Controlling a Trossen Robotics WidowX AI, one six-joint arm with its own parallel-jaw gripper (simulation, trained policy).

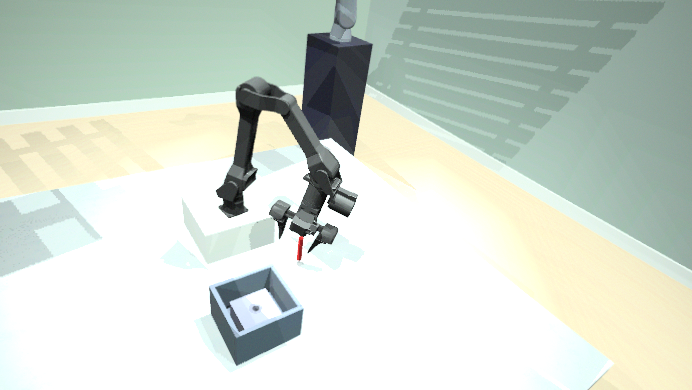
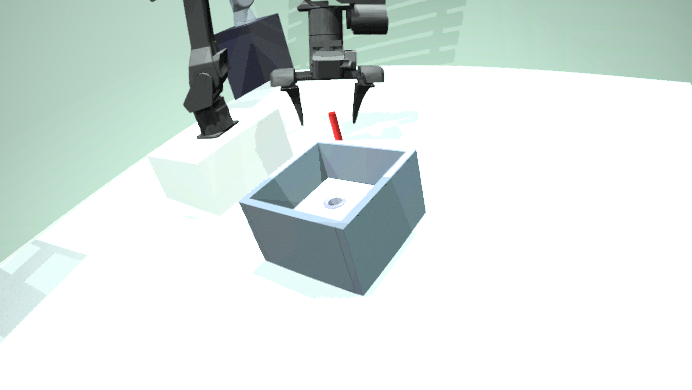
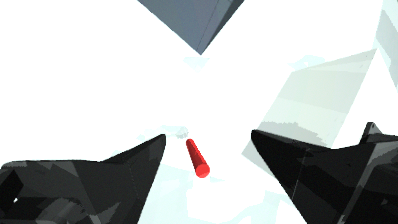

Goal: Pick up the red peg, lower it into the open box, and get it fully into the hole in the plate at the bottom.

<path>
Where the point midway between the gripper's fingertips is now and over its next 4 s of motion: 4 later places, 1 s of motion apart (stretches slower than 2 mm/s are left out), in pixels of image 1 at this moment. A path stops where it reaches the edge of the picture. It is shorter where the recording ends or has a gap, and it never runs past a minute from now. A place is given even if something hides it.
My gripper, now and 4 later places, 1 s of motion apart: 293, 246; 291, 250; 291, 244; 271, 265; 253, 303
</path>
